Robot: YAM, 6 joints.
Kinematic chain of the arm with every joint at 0, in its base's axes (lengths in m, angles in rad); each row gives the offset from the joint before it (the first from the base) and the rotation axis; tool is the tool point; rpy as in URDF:
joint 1: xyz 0 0 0.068 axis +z
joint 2: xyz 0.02 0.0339 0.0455 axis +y
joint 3: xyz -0.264 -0.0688 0 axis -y
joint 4: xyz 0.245 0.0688 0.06 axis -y
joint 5: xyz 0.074 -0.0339 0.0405 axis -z
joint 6: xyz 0.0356 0 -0.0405 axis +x
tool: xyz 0 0 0 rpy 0 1.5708 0
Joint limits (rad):
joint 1: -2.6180..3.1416
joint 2: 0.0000..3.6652
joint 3: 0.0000..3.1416
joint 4: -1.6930..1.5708
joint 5: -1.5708..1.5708
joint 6: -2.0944..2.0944
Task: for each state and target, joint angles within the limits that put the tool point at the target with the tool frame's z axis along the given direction. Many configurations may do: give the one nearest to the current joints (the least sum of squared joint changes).
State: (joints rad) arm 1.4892 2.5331 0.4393 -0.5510 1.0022 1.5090
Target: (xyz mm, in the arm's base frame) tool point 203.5 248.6 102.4 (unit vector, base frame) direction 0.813 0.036 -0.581
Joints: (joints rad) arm 0.9562 1.8309 0.7416 0.2273 0.6991 1.5090
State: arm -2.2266 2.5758 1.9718 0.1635 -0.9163 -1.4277
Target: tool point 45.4 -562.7 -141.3 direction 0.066 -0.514 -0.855
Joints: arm -1.4919 3.3630 2.7019 -0.3653 -0.0253 -1.4277
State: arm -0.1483 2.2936 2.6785 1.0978 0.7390 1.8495
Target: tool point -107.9 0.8 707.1 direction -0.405 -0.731 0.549
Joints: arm -0.2795 1.2715 2.6636 0.5081 0.9518 1.8495
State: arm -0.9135 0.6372 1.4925 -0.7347 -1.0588 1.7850
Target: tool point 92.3 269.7 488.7 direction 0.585 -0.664 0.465
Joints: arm -1.8098 0.3551 2.2222 -1.1245 -0.8122 1.7850
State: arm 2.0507 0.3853 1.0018 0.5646 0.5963 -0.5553
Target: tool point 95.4 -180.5 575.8 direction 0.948 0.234 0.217
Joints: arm 1.8864 0.5329 1.7363 0.6871 1.3402 -0.5553
